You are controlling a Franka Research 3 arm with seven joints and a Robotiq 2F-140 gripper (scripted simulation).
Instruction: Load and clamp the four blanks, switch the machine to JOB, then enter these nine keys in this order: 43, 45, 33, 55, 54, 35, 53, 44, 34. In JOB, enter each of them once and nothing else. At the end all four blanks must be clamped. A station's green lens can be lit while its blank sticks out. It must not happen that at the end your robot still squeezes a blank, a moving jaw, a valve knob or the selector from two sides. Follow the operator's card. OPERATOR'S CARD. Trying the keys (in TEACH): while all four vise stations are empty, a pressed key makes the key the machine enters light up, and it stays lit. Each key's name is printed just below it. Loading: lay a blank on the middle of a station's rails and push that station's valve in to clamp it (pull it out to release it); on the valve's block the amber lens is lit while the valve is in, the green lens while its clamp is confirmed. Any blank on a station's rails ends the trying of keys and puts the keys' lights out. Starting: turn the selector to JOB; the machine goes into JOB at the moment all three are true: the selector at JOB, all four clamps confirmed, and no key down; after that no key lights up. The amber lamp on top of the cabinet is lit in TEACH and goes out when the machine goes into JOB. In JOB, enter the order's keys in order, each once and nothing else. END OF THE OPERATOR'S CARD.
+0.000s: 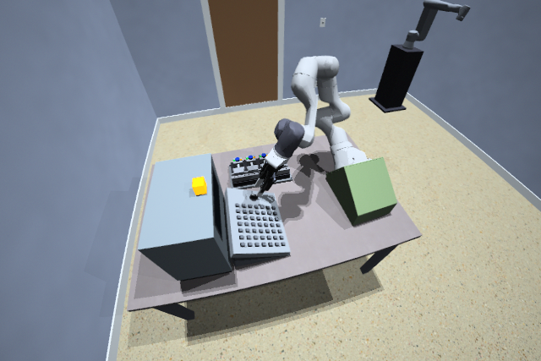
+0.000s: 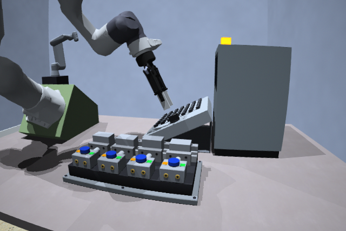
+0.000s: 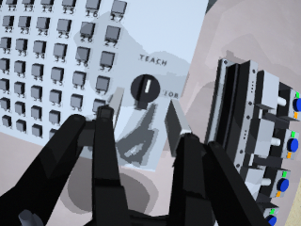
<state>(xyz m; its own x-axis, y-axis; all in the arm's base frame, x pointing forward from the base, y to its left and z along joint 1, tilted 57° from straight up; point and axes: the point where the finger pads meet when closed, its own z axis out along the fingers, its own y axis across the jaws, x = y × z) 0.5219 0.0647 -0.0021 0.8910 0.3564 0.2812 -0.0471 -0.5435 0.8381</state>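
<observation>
My gripper is now 70 mm above the selector knob and 40 mm short of it. From my hand the other things lie so: keypad (120 mm below, 110 mm to the left, 60 mm ahead); key (120 mm to the left, 90 mm below, 10 mm ahead).
</observation>
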